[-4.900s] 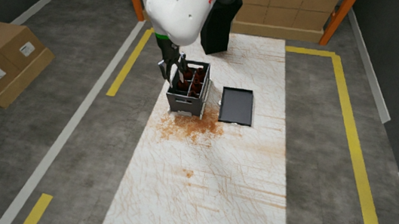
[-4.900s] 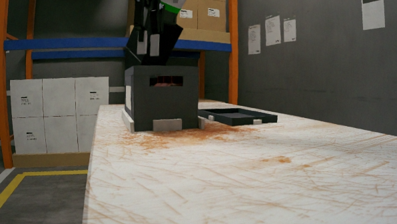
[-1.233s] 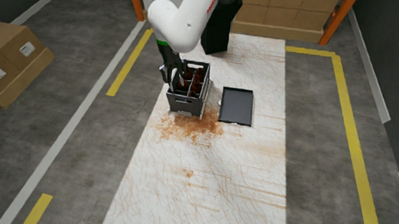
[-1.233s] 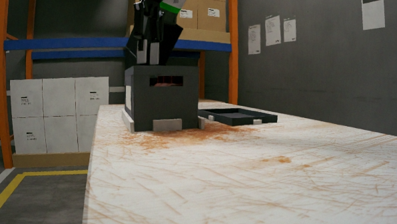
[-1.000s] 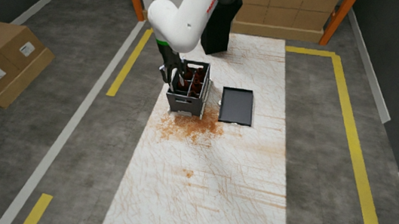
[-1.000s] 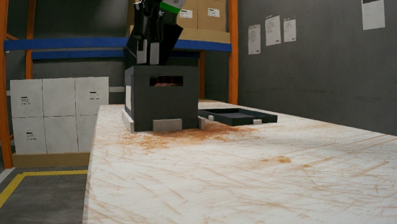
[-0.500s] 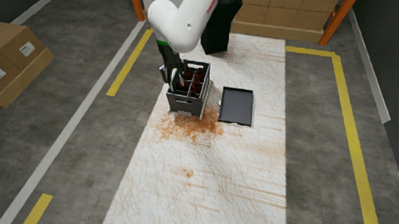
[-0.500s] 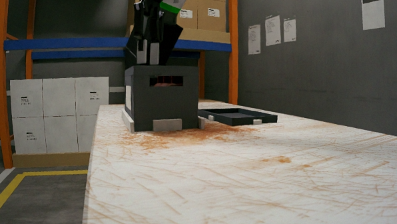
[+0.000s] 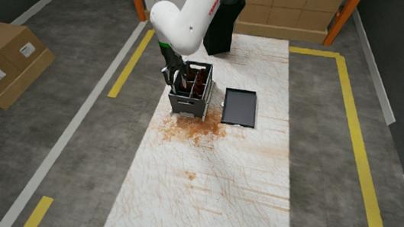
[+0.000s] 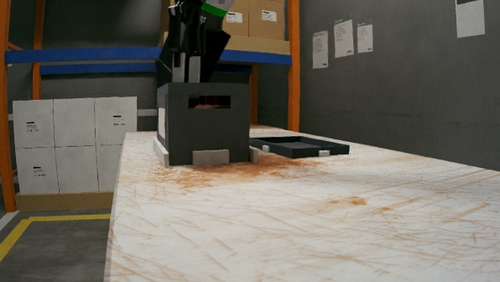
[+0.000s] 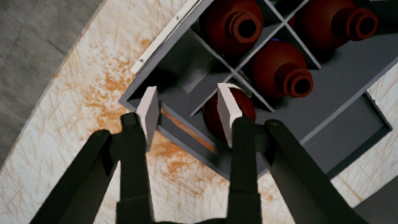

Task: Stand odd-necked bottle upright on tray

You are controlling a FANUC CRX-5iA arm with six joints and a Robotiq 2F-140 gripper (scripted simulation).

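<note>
My gripper is now 120 mm above the grey crate, 90 mm past it and 30 mm to the right of it. From my hand the other things lie so: dark tray (320 mm to the left, 190 mm below, 110 mm behind).
</note>
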